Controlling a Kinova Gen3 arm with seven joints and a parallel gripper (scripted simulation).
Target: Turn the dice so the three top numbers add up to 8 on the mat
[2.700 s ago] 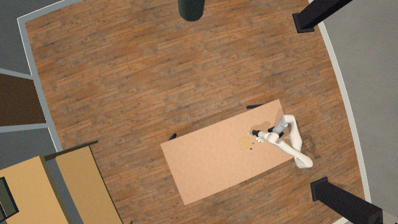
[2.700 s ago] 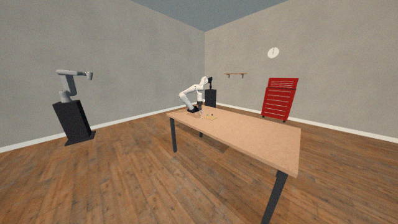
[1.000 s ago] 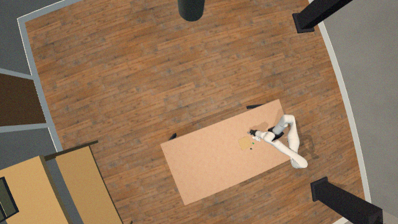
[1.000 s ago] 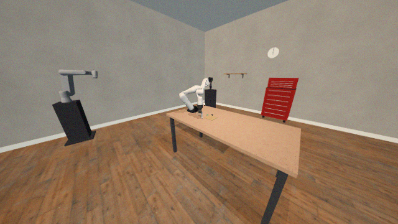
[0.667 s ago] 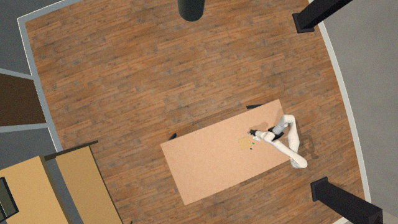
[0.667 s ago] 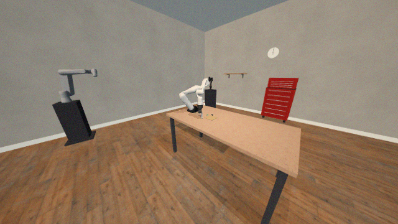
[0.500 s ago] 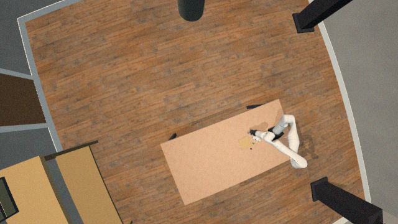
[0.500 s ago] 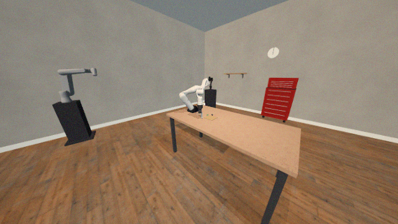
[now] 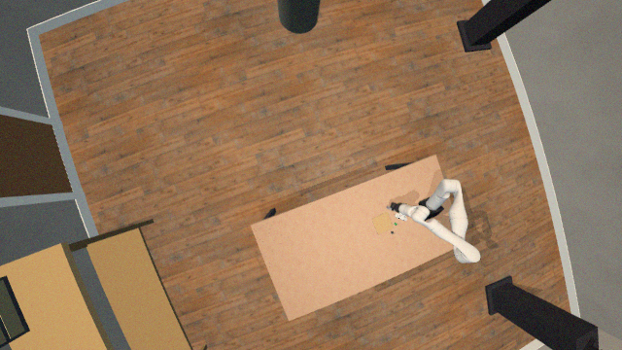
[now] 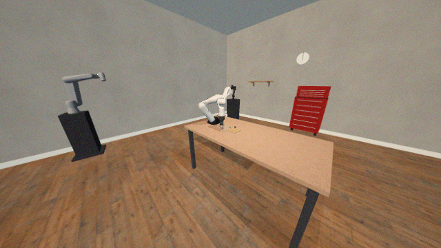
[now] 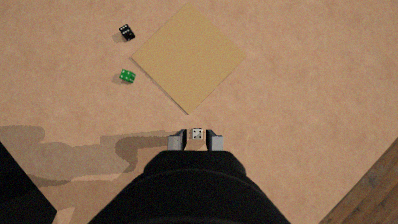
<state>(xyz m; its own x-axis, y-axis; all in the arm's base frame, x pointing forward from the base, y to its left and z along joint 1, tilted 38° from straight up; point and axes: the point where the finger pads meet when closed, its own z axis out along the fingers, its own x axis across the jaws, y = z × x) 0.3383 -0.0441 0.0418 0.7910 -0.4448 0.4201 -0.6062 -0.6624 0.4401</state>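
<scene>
Right now my hand is 3 cm above the white die. Round my hand: black die: 1 cm ahead, 21 cm to the left, 3 cm below; green die: 3 cm behind, 14 cm to the left, 3 cm below; tan mat: 7 cm ahead, 11 cm to the left, 4 cm below.
</scene>
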